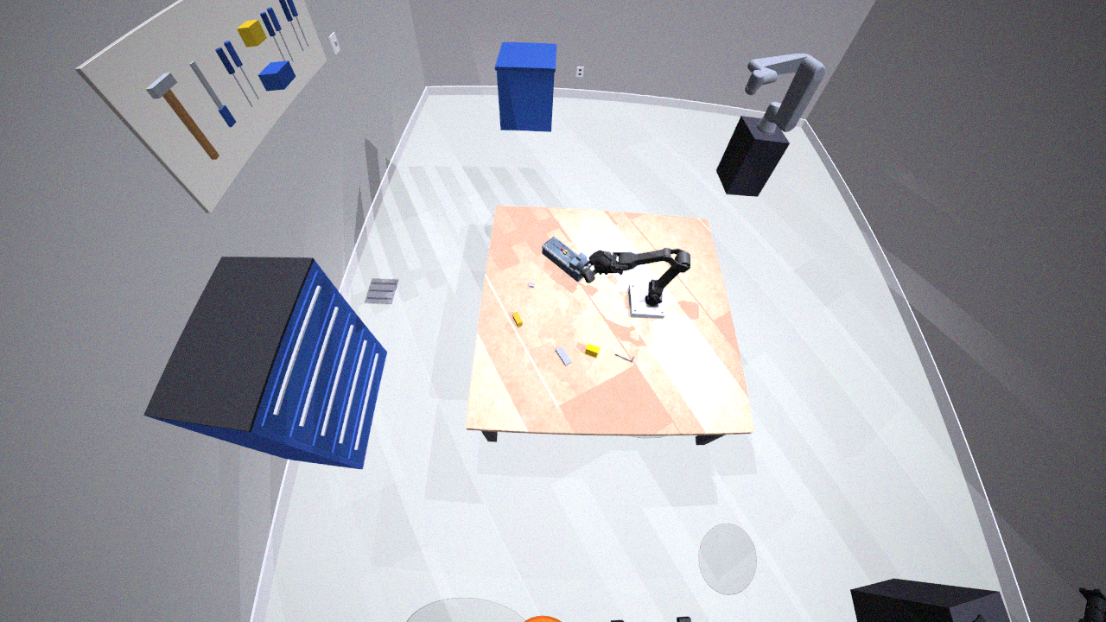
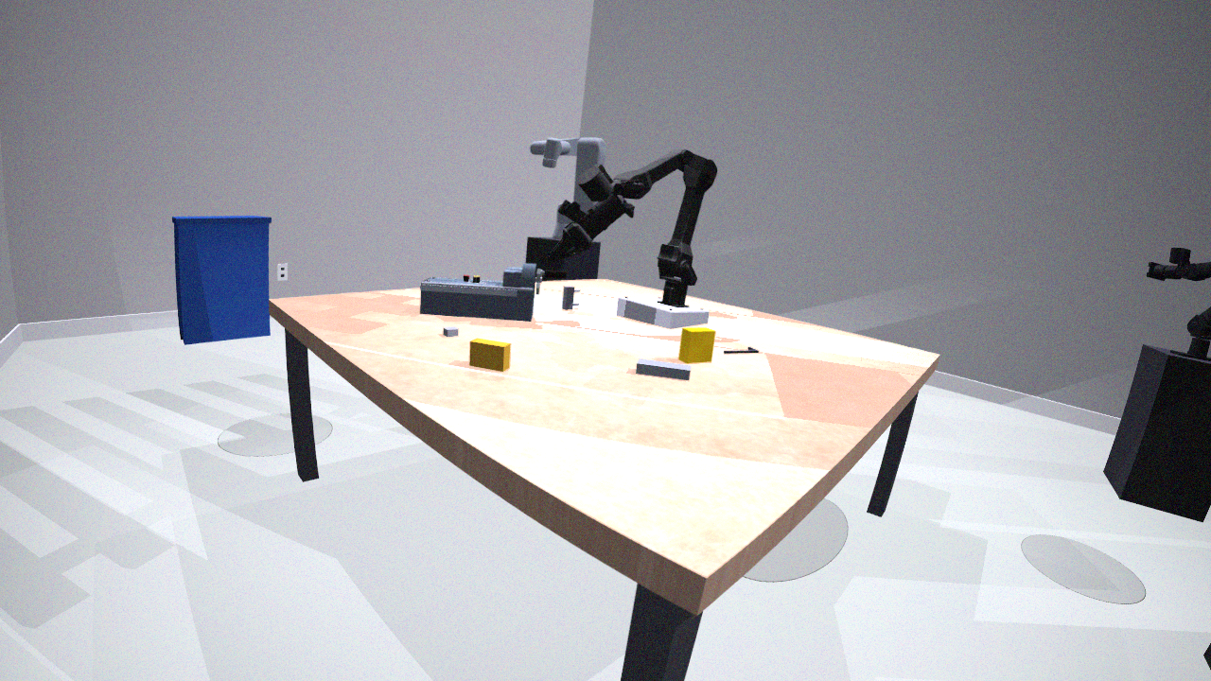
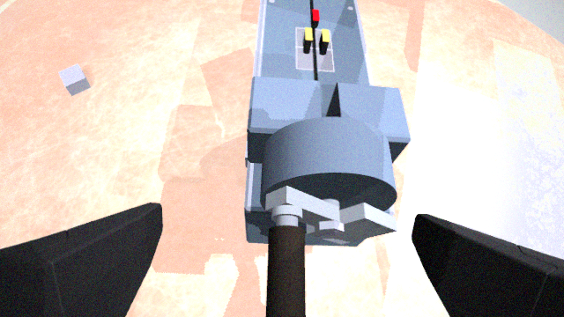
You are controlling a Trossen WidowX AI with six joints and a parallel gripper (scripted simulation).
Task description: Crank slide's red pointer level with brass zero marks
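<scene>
Now: gripper tip 4 cm above the crank, 1 cm to the left of it and 1 cm past it. The rest, counted from my gripper tip: red pointer (15 cm to the right, 11 cm ahead, 6 cm below); grey cube (27 cm ahead, 13 cm below, 1 cm to the left); dark brown handle (3 cm below, 1 cm to the left, 1 cm behind).
</scene>
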